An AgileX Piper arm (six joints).
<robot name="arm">
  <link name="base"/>
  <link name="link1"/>
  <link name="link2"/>
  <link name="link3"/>
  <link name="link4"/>
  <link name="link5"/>
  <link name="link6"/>
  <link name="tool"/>
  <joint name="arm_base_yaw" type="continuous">
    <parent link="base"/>
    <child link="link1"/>
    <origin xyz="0 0 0.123"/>
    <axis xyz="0 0 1"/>
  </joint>
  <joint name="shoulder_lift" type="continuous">
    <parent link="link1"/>
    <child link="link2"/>
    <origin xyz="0 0 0"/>
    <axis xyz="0 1 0"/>
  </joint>
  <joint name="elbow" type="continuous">
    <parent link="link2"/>
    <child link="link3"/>
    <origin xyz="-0.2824 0 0.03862"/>
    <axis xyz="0 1 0"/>
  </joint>
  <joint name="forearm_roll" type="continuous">
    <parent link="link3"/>
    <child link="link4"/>
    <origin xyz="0.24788 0 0.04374"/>
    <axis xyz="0.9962 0 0.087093"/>
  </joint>
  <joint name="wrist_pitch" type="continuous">
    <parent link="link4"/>
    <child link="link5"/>
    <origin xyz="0 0 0"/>
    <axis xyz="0 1 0"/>
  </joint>
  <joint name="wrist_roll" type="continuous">
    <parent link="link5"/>
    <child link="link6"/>
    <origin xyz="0.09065 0 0.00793"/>
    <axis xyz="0.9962 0 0.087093"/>
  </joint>
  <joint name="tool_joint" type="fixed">
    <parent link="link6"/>
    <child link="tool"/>
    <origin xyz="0 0 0" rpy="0 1.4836 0"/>
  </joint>
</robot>
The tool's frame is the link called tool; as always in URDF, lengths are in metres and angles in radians. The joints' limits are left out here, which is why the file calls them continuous.
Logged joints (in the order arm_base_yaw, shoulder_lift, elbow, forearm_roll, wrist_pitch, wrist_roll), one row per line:
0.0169, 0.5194, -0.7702, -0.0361, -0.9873, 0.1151
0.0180, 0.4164, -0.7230, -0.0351, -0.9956, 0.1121
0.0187, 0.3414, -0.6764, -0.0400, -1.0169, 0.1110
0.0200, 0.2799, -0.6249, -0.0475, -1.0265, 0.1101
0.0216, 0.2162, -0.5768, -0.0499, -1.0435, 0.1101
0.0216, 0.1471, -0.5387, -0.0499, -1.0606, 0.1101
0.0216, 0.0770, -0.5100, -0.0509, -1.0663, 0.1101
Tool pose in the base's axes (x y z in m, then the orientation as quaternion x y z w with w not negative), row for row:
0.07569, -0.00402, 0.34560, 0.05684, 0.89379, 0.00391, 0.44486
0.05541, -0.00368, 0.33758, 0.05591, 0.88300, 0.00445, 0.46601
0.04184, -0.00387, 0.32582, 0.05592, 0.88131, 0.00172, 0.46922
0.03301, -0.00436, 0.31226, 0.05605, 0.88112, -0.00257, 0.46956
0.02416, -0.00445, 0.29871, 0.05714, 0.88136, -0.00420, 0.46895
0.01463, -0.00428, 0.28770, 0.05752, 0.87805, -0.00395, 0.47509
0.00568, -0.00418, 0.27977, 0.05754, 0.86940, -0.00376, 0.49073
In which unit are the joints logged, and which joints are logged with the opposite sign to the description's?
The joints are logged in radians. Opposite sign: arm_base_yaw, wrist_pitch.
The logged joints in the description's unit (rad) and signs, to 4 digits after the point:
-0.0169, 0.5194, -0.7702, -0.0361, 0.9873, 0.1151
-0.0180, 0.4164, -0.7230, -0.0351, 0.9956, 0.1121
-0.0187, 0.3414, -0.6764, -0.0400, 1.0169, 0.1110
-0.0200, 0.2799, -0.6249, -0.0475, 1.0265, 0.1101
-0.0216, 0.2162, -0.5768, -0.0499, 1.0435, 0.1101
-0.0216, 0.1471, -0.5387, -0.0499, 1.0606, 0.1101
-0.0216, 0.0770, -0.5100, -0.0509, 1.0663, 0.1101

